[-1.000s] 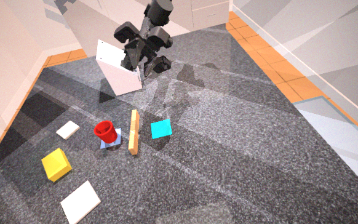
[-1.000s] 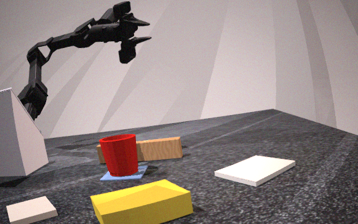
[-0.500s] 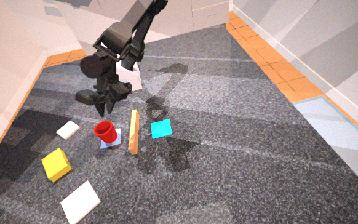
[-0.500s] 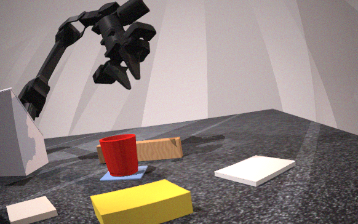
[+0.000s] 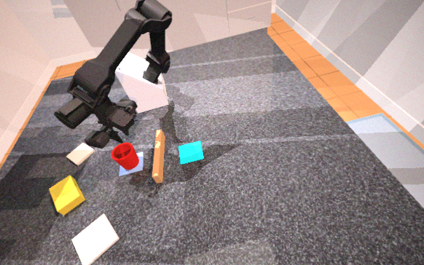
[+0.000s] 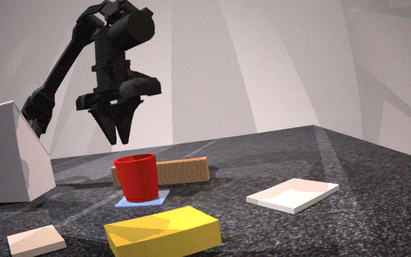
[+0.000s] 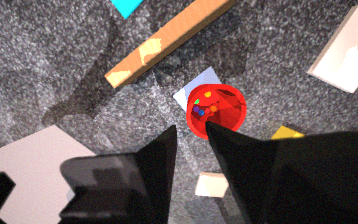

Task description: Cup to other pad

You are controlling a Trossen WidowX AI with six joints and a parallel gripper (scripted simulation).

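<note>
The red cup is 6 cm below my gripper tip, 3 cm ahead of it and 2 cm to the right of it. The rest, counted from my gripper tip: wooden block 9 cm to the left, 9 cm below, 4 cm ahead; then cyan pad 20 cm to the left, 11 cm below, 4 cm ahead; then pale blue pad 11 cm below, 3 cm ahead, 2 cm to the right.
</note>
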